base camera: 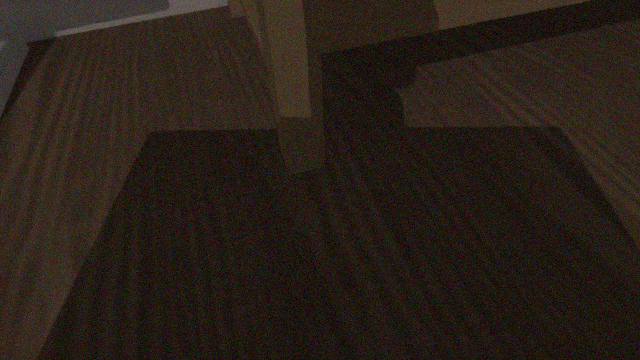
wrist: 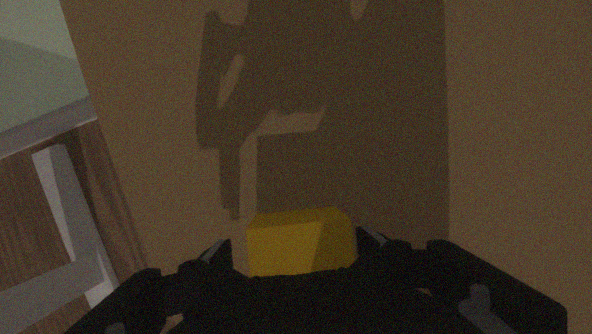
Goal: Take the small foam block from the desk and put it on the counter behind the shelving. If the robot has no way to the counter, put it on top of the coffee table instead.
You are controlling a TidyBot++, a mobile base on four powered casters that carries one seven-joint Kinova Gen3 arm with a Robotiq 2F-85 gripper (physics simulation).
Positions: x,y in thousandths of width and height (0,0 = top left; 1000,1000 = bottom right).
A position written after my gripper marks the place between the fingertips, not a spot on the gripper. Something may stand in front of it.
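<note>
I can see my gripper (wrist: 497,741). A small yellow foam block (wrist: 499,726) is here as well, though in the base camera view the block is out of frame. And there is a light wooden coffee table (base camera: 455,126), (wrist: 783,385), which I see from both the base camera and the wrist.
</note>
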